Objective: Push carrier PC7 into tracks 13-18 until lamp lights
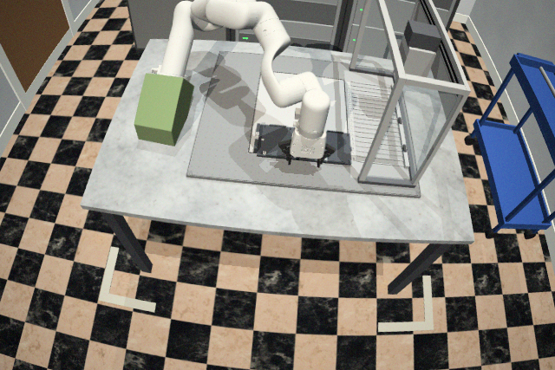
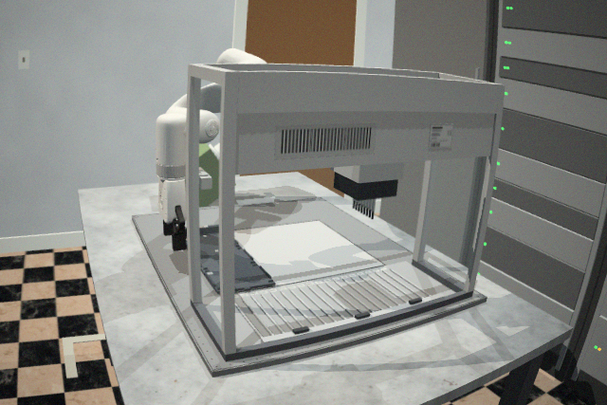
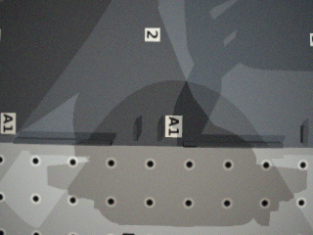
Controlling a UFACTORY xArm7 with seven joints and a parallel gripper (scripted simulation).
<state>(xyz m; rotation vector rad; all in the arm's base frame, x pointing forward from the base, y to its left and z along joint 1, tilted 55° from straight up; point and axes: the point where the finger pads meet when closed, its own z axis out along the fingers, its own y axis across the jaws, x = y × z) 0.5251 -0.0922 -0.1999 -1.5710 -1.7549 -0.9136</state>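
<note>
My hand is 10 mm past the carrier PC7, 120 mm to the right of it and 60 mm above it.
</note>
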